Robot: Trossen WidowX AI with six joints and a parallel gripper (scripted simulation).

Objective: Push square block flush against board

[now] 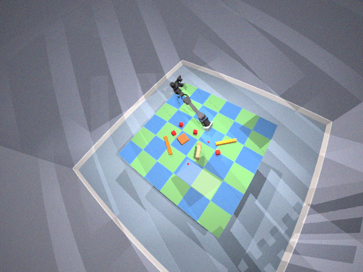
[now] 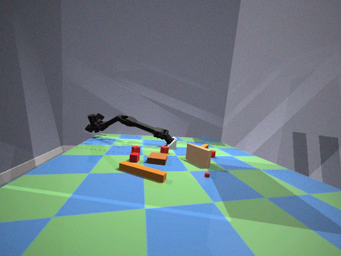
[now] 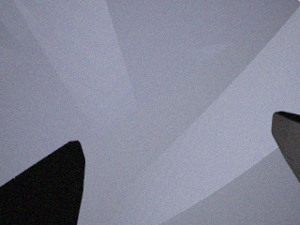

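The board is 800 mm ahead of my gripper tip, 650 mm to the left of it and 90 mm below it. Also, from my gripper tip: square block: 730 mm ahead, 430 mm to the left, 130 mm below.
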